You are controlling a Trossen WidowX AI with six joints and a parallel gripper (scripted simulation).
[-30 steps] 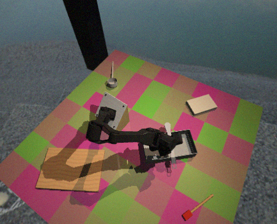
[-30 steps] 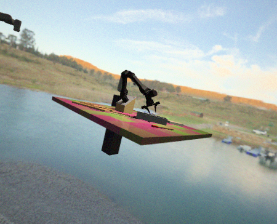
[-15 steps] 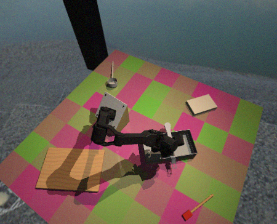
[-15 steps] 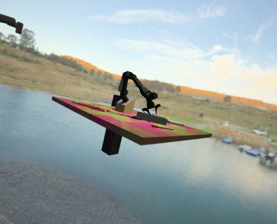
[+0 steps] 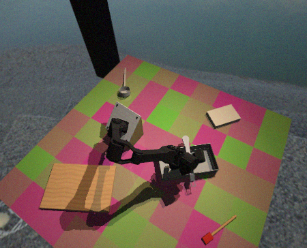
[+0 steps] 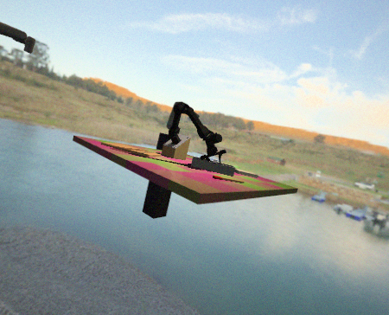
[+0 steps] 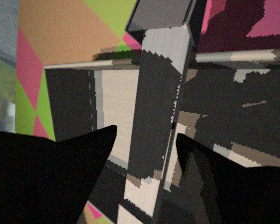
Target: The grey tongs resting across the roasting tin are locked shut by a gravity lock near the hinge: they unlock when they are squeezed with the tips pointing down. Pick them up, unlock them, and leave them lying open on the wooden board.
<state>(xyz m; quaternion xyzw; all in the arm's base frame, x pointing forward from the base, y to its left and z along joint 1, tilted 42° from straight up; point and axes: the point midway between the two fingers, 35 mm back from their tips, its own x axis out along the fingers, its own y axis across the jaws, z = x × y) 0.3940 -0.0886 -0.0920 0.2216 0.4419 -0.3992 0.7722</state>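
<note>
The roasting tin is 30 mm behind my gripper tip and 10 mm below it. The rest, counted from my gripper tip: block (60 mm ahead, 400 mm to the left, 20 mm below); then wooden board (490 mm behind, 370 mm to the right, 30 mm below).
</note>
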